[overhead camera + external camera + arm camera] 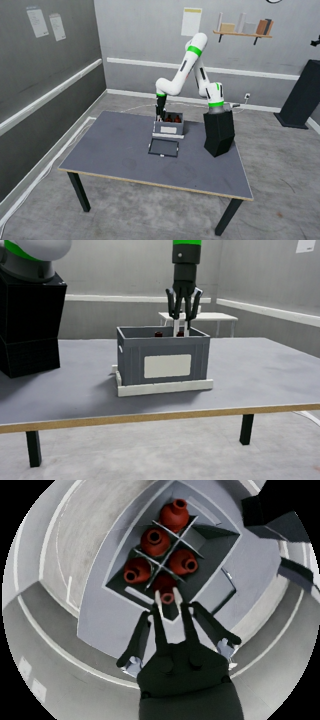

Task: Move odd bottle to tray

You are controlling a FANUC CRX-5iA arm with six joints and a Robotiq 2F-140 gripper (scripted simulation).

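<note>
My gripper is now 9 cm past the grey crate, 5 cm to the left of it and 9 cm above it. The rest, counted from my hand: dark tray 7 cm behind, 21 cm to the left, 16 cm below.
</note>
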